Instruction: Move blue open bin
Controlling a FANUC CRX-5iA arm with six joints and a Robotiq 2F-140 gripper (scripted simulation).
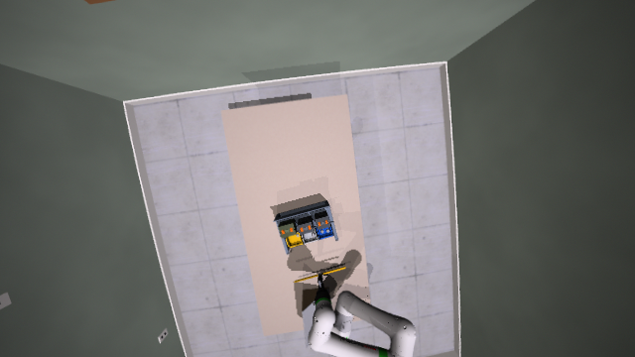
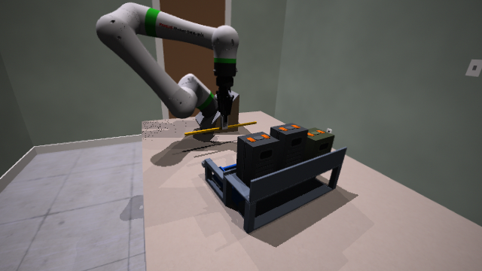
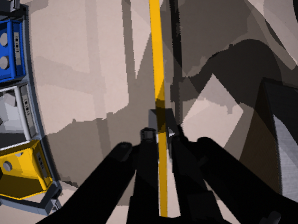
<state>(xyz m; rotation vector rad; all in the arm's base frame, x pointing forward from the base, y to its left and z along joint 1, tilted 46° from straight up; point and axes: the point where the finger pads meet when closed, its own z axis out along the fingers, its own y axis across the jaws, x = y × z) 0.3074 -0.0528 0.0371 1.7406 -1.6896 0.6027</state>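
Right now the yellow rail is 3 cm below my hand. From my hand the other things lie so: grey bin 31 cm ahead, 2 cm to the left, 8 cm below; yellow bin 31 cm ahead, 13 cm to the left, 8 cm below; blue open bin 32 cm ahead, 9 cm to the right, 8 cm below.
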